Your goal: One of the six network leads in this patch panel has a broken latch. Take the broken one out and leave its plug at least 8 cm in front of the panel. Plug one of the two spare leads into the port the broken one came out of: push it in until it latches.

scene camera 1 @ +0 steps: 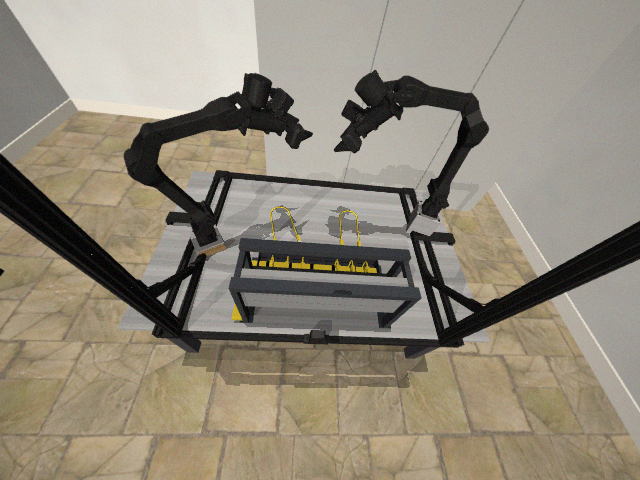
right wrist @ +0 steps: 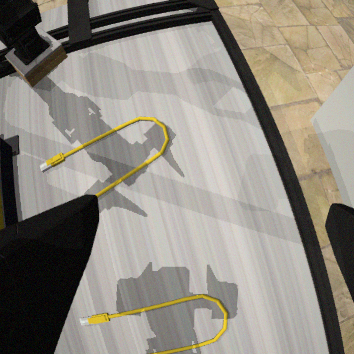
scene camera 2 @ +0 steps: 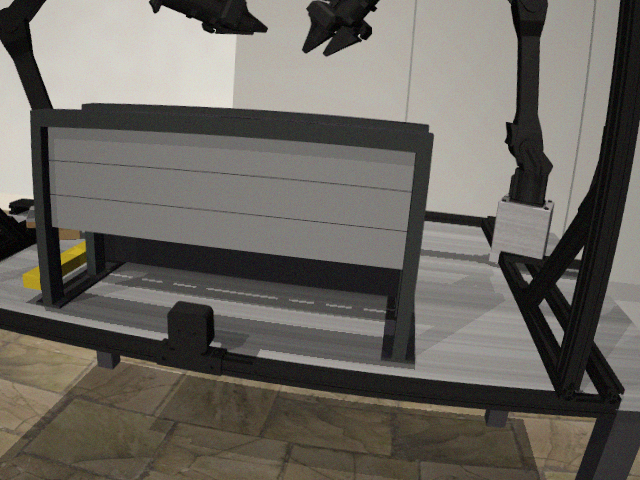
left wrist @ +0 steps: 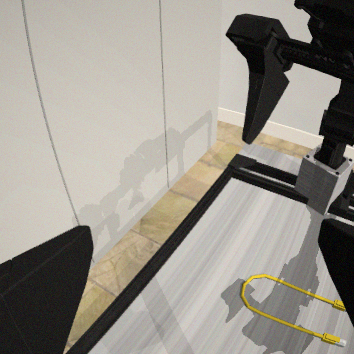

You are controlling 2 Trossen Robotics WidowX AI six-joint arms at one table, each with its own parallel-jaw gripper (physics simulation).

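Frame: origin at the left arm's base, x up, y left, z back, level; centimetres.
Seen in the pictures: left gripper, fingertip midpoint: (scene camera 1: 305, 127) (scene camera 2: 260, 31) (left wrist: 209, 236); right gripper, fingertip midpoint: (scene camera 1: 337, 144) (right wrist: 219, 212) (scene camera 2: 314, 53) (left wrist: 292, 167); left arm's base at its link origin: (scene camera 1: 206, 237) (right wrist: 30, 48); right arm's base at its link origin: (scene camera 1: 429, 210) (scene camera 2: 527, 201) (left wrist: 329, 158).
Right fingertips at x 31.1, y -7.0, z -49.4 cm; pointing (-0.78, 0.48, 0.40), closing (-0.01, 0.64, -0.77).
Offsets run from my right fingertips to a thing's top centre. "spot": to the spot under its first point.
The patch panel @[dx -9.3, dy -30.5, dz +22.7 cm] (scene camera 1: 325, 250) (scene camera 2: 232, 119) stands on the table, its back toward scene camera 2. A row of yellow leads (scene camera 1: 323, 267) shows in it from above; which latch is broken cannot be told. Two yellow U-shaped spare leads lie beyond the panel: the left one @[spot: dx -35.2, dy +12.2, dz +16.1 cm] (scene camera 1: 280, 207) (right wrist: 145, 119) and the right one @[spot: dx -35.2, dy -3.9, dz -11.0 cm] (scene camera 1: 348, 211) (left wrist: 265, 276) (right wrist: 200, 297). My left gripper (scene camera 1: 309, 135) (left wrist: 209, 236) is open and empty, high above the table. My right gripper (scene camera 1: 338, 149) (scene camera 2: 315, 53) (right wrist: 219, 212) is open and empty, high above the table near the left one.
Black rails edge the table. A yellow bar @[spot: dx -31.5, dy -25.6, dz +50.5 cm] (scene camera 1: 236, 313) (scene camera 2: 72, 258) lies by the panel's left end. A small black box @[spot: dx -30.1, dy -44.6, dz +32.3 cm] (scene camera 1: 317, 335) (scene camera 2: 190, 325) sits on the near rail. Slanting black posts stand at both sides. A grey wall rises beyond the far rail.
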